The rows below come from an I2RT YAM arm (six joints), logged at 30 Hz.
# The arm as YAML. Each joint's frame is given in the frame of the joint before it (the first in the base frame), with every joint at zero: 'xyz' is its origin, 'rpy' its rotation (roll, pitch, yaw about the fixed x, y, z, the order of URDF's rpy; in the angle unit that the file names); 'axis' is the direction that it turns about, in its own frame. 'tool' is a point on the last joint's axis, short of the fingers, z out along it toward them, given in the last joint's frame.
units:
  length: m
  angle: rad
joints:
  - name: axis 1
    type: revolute
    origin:
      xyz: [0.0, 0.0, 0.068]
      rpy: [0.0, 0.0, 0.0]
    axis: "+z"
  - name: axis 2
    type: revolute
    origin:
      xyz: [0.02, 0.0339, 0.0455]
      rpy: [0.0, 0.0, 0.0]
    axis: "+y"
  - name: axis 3
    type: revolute
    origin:
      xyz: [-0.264, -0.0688, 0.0]
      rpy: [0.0, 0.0, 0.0]
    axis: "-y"
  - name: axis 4
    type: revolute
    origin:
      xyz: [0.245, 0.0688, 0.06]
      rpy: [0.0, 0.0, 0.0]
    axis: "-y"
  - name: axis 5
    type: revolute
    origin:
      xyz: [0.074, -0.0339, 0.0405]
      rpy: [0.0, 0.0, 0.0]
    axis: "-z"
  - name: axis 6
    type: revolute
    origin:
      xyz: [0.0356, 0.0, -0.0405]
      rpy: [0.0, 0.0, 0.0]
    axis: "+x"
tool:
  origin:
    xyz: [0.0, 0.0, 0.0]
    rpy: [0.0, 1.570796, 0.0]
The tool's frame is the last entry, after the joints.
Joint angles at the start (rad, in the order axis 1, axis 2, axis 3, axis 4, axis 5, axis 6): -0.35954, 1.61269, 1.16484, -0.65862, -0.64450, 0.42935
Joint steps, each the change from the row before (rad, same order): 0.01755, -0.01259, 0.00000, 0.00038, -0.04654, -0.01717; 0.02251, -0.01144, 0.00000, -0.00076, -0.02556, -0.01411; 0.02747, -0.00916, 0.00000, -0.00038, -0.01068, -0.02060; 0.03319, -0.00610, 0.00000, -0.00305, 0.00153, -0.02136; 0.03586, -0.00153, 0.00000, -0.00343, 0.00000, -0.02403; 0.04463, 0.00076, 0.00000, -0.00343, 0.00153, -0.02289; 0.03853, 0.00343, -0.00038, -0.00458, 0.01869, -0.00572; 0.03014, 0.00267, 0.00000, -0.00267, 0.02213, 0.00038; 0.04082, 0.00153, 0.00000, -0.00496, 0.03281, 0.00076
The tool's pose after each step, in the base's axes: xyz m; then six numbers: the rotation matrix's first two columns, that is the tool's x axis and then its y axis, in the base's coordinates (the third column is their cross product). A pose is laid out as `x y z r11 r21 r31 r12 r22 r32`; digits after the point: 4 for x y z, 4 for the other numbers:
0.3108 -0.0865 0.2384 -0.7737 0.6031 -0.1941 0.3193 0.6358 0.7027
0.3111 -0.0783 0.2423 -0.7945 0.5707 -0.2073 0.2739 0.6415 0.7165
0.3120 -0.0691 0.2453 -0.8152 0.5325 -0.2276 0.2281 0.6565 0.7190
0.3131 -0.0584 0.2469 -0.8357 0.4910 -0.2461 0.1870 0.6757 0.7130
0.3145 -0.0471 0.2472 -0.8569 0.4443 -0.2614 0.1435 0.6926 0.7070
0.3161 -0.0330 0.2468 -0.8791 0.3900 -0.2739 0.0959 0.7077 0.7000
0.3172 -0.0213 0.2450 -0.8937 0.3555 -0.2738 0.0771 0.7228 0.6868
0.3180 -0.0124 0.2437 -0.9026 0.3328 -0.2730 0.0682 0.7369 0.6726
0.3183 -0.0003 0.2423 -0.9132 0.3022 -0.2733 0.0557 0.7571 0.6510

